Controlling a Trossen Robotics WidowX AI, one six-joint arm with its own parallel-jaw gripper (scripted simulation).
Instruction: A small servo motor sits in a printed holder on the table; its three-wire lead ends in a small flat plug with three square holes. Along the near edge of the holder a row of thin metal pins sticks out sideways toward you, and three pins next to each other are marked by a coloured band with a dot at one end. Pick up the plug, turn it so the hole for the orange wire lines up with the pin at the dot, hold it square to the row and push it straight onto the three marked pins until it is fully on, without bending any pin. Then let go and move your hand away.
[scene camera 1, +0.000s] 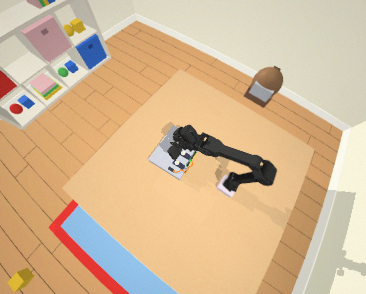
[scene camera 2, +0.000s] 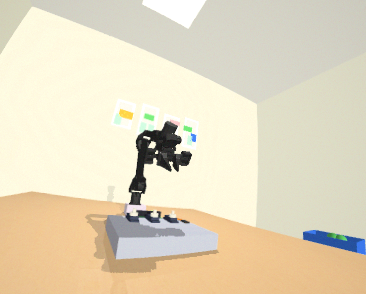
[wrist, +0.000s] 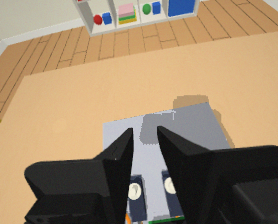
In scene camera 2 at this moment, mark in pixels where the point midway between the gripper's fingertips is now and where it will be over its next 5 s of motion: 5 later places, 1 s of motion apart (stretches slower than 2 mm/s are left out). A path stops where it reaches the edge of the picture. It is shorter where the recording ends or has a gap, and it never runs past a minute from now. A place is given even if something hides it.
My gripper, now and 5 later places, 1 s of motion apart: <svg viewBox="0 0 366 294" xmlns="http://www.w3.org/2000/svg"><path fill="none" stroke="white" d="M174 171L185 210L184 216L167 200L147 202L149 209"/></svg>
